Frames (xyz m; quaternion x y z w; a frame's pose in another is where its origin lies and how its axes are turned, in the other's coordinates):
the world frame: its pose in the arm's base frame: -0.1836 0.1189 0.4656 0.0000 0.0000 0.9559 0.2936
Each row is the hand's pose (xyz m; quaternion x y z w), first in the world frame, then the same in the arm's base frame.
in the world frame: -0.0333 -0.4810 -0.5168 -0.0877 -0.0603 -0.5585 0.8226
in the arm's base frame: 0.1140 0.4983 -0.0512 0.0319 -0.1015 0.6224 0.7754
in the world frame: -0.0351 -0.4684 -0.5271 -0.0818 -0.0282 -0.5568 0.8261
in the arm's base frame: 0.1084 0.4868 -0.0615 0.0029 -0.0865 0.6262 0.7748
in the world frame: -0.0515 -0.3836 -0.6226 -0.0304 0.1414 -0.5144 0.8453
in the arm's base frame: 0.0743 0.4075 -0.1570 -0.1441 0.0125 0.6570 0.7399
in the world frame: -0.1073 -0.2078 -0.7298 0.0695 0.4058 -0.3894 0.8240
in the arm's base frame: 0.0218 0.2306 -0.2642 -0.3675 0.1856 0.6733 0.6141
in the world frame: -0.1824 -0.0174 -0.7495 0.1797 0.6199 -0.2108 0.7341
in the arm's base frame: -0.0229 0.0309 -0.2839 -0.5398 0.3538 0.6399 0.4171
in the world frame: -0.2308 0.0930 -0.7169 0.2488 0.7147 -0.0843 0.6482
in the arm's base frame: -0.0448 -0.0876 -0.2513 -0.6102 0.4477 0.5949 0.2709
